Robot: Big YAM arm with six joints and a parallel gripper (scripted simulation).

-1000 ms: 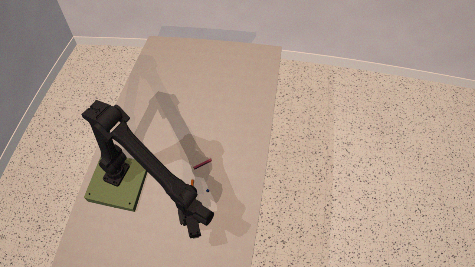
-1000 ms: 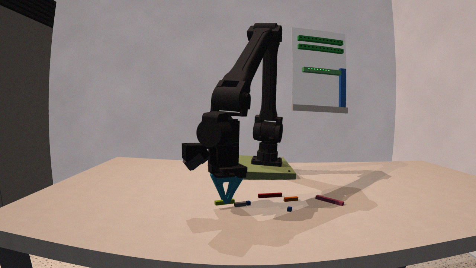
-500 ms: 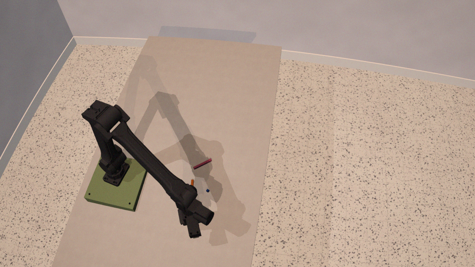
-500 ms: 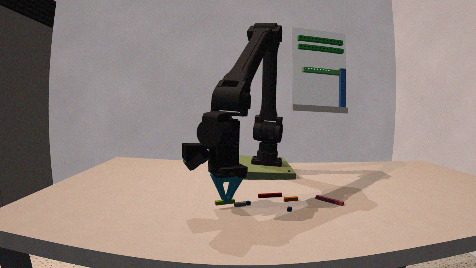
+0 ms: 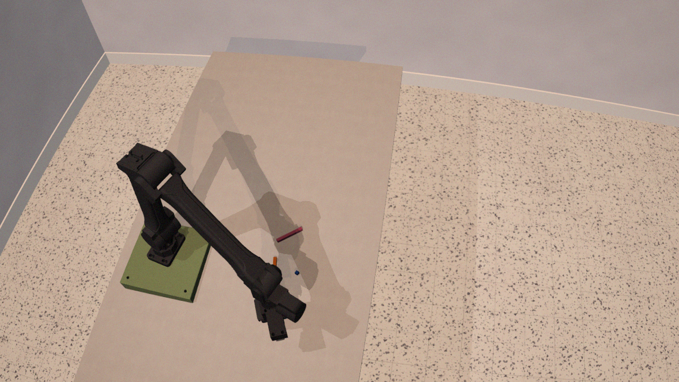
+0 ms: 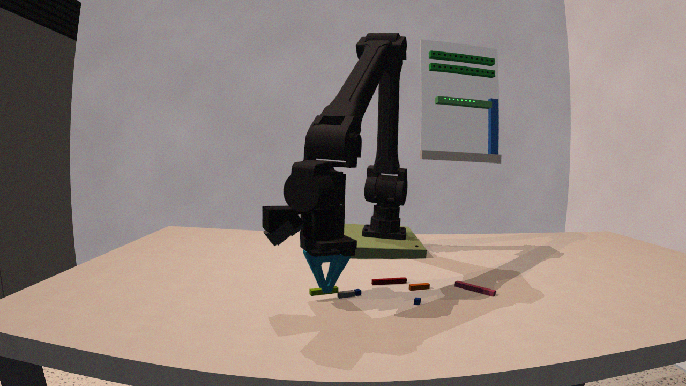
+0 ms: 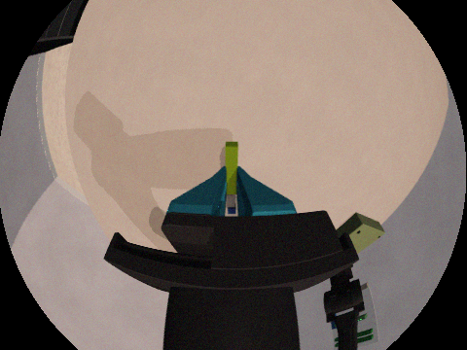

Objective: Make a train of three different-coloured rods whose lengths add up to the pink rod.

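Right now the lime rod is 1 cm below my hand. Also, from my hand: red rod: 11 cm to the left, 11 cm behind, 2 cm below; then orange rod: 17 cm to the left, 8 cm behind, 2 cm below; then grey rod: 3 cm to the left, 2 cm below, 2 cm behind.
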